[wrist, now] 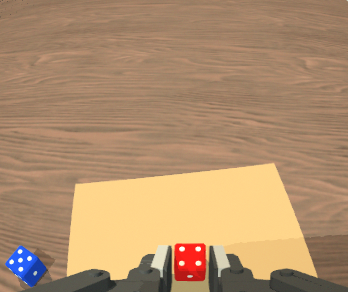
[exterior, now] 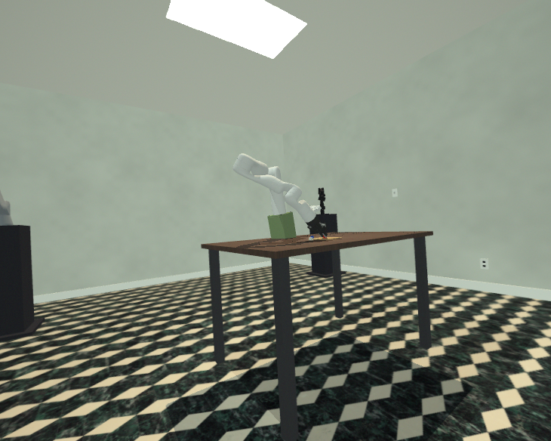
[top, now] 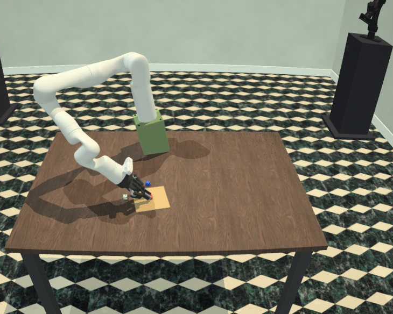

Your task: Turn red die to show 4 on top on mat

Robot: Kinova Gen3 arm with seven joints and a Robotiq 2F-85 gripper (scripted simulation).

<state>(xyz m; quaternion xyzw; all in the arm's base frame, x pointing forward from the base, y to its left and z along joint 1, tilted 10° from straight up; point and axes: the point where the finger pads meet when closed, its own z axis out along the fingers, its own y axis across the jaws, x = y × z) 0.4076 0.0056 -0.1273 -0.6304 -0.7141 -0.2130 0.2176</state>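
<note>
Right now my hand is 2 cm above the red die and 1 cm to the right of it. Round my hand: mat 3 cm below, 1 cm to the left; white die 9 cm to the right, 2 cm below; blue die 10 cm behind, 2 cm below.
</note>
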